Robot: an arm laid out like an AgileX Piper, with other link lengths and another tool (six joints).
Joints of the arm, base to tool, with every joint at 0 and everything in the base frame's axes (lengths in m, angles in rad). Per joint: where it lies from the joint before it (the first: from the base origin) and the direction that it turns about. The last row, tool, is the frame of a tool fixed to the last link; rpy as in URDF.
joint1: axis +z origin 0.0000 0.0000 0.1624
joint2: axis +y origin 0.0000 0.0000 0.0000
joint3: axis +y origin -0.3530 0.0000 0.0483
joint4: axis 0.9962 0 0.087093 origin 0.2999 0.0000 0.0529
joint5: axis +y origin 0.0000 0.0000 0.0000
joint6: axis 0.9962 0 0.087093 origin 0.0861 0.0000 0.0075
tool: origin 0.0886 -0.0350 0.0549 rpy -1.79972 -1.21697 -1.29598
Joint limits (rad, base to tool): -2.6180..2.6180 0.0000..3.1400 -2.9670..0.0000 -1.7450..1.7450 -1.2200..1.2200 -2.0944..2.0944
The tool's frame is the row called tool.
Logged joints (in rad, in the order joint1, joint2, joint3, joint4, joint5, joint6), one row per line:
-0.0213 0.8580 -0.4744 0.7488 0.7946 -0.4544
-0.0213 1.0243 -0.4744 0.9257 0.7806 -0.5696
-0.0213 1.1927 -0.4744 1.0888 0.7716 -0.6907
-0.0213 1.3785 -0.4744 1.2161 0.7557 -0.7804
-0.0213 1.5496 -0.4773 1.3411 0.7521 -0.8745
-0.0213 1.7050 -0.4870 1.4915 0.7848 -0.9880
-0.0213 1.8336 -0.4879 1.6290 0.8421 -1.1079
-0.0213 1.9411 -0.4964 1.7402 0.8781 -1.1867
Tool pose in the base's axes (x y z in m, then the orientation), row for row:
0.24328 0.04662 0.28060 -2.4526 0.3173 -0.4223
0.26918 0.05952 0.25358 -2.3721 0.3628 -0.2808
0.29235 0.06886 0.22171 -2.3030 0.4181 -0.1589
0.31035 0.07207 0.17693 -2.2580 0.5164 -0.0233
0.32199 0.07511 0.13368 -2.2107 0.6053 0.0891
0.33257 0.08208 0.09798 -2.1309 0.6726 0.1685
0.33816 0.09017 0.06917 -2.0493 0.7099 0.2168
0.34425 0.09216 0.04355 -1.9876 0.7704 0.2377
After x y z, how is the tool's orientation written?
As a rotation vector, in radians.
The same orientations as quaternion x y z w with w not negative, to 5 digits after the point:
-0.92907 0.12020 -0.15997 0.31113
-0.91791 0.14039 -0.10866 0.35486
-0.90501 0.16430 -0.06244 0.38737
-0.89298 0.20422 -0.00921 0.40098
-0.87847 0.24053 0.03541 0.41131
-0.85611 0.27022 0.06770 0.43529
-0.83354 0.28875 0.08818 0.46267
-0.81396 0.31549 0.09734 0.47798

